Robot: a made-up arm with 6 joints.
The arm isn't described. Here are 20 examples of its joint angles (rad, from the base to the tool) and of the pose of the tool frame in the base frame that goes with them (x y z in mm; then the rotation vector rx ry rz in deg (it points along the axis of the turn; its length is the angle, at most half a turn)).
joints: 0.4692 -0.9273 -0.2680 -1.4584 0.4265 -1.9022
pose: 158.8 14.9 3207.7 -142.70 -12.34 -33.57
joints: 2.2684 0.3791 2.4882 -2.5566 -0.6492 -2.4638
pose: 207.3 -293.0 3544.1 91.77 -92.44 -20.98
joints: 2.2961 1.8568 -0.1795 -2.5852 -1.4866 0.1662
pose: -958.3 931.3 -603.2 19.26 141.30 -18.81
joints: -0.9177 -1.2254 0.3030 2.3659 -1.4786 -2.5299
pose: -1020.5 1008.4 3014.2 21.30 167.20 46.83
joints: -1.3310 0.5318 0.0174 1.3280 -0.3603 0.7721
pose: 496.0 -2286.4 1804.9 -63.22 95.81 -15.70
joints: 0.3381 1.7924 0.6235 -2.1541 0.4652 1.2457
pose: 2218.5 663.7 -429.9 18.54 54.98 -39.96
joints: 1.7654 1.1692 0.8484 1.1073 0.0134 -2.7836
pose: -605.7 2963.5 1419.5 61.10 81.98 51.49
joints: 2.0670 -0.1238 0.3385 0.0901 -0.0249 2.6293
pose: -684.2 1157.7 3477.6 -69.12 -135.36 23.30
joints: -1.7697 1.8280 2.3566 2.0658 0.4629 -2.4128
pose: -505.4 -2706.3 1742.7 -4.79 -32.07 -73.16
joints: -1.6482 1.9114 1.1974 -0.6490 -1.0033 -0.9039
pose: -84.9 -2618.3 -135.9 142.37 1.25 -99.19
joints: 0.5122 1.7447 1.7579 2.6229 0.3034 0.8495
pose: 2665.9 1550.2 1120.1 149.27 49.88 -26.40
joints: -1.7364 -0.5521 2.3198 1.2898 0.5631 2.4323
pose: 465.2 1980.8 2553.6 -15.04 -23.73 51.31
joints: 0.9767 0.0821 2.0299 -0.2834 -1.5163 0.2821
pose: -171.9 -98.9 3800.9 6.16 -40.52 70.30
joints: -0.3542 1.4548 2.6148 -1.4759 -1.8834 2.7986
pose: 1765.2 -404.2 2601.0 -117.80 -77.51 69.44
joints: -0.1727 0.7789 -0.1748 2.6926 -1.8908 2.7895
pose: 2175.6 -516.6 1390.3 19.09 -70.66 -24.16
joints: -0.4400 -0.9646 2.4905 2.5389 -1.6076 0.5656
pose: -1921.0 756.4 1181.5 97.71 -45.19 -113.00
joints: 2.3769 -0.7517 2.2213 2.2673 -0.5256 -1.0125
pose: 1701.5 -1463.0 2156.7 110.80 -22.37 -32.68
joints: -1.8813 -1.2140 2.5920 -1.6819 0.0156 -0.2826
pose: 632.9 2058.6 539.9 -67.99 -14.81 92.09
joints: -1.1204 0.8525 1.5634 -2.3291 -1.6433 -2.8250
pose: 943.2 -1671.9 3267.9 -124.81 -83.64 -3.18
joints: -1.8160 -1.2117 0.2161 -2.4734 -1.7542 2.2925
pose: 409.4 1301.8 3038.1 -116.34 -42.76 38.88
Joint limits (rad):
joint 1: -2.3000..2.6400
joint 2: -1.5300..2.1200
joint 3: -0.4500..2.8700
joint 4: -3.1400..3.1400
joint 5: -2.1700..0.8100
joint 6: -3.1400..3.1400
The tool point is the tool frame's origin. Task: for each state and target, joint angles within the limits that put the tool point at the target. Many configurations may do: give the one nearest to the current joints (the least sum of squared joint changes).
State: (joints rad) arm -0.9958 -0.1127 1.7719 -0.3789 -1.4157 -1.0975
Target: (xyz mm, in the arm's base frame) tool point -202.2 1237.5 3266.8
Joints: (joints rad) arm -1.3212 -0.2882 2.1999 -0.4598 -1.5846 -1.1144
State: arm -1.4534 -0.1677 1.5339 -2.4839 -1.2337 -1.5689
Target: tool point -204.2 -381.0 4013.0
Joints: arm -2.1126 0.1437 1.3721 -2.8002 -1.1846 -1.6014
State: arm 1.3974 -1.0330 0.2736 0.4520 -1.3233 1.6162
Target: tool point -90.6 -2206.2 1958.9
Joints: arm 1.5001 -1.5300 1.0105 0.4860 -1.9118 1.6227
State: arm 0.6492 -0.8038 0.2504 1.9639 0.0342 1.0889
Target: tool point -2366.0 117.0 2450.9
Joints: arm -0.0346 -1.3794 0.9514 1.9405 0.0192 1.0740
